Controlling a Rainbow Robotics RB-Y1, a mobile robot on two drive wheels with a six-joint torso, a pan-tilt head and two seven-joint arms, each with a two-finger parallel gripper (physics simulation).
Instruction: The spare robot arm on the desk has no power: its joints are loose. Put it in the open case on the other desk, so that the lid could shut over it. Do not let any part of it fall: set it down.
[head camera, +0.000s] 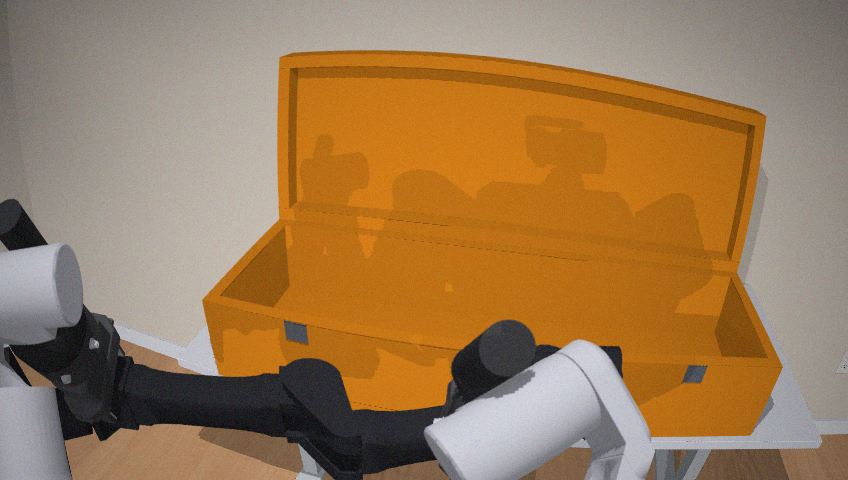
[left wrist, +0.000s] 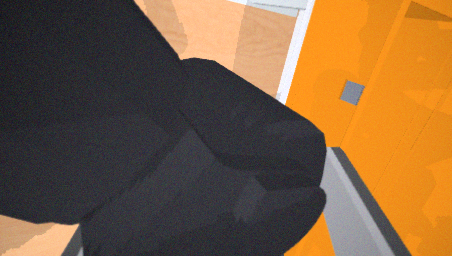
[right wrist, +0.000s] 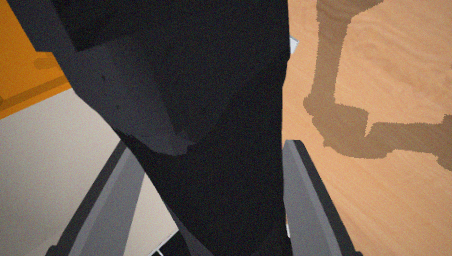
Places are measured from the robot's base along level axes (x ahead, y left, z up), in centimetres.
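Pixels of known places: left gripper, fingertip midpoint: (head camera: 114, 386) (left wrist: 232, 161); right gripper, fingertip midpoint: (right wrist: 213, 150).
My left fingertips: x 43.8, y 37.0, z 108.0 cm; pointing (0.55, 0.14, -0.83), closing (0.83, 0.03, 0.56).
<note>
Ahead of a thing's pixels: the offset from my left fingertips to its top centre. "*": to the spot under its first point. Level surfaces: height alone.
The black spare arm (head camera: 208, 398) (left wrist: 125, 165) (right wrist: 225, 90) is held across the front of the robot, above the floor and in front of the case. My left gripper (left wrist: 232, 161) is shut on it near its left part; my right gripper (right wrist: 213, 150) is shut on it further right. In the head view, the robot's own arms hide the fingertips and the spare arm's right end. The orange case {* dx +47.4, dy -2.5, dz -24.9 cm} (head camera: 249, 344) (left wrist: 320, 60) stands with its lid {* dx +89.4, dy -32.6, dz +8.5 cm} (head camera: 416, 118) upright at the back. No part of the spare arm shows inside the case.
The case stands on a white desk (head camera: 794, 410) (left wrist: 295, 50) against the beige wall (head camera: 148, 118). Its front wall stands between the spare arm and the case interior, and grey latches {* dx +45.3, dy -13.5, dz -19.2 cm} (head camera: 295, 332) (left wrist: 352, 92) are on it. Wooden floor {dz -108.0 cm} (head camera: 249, 457) (right wrist: 390, 210) shows below.
</note>
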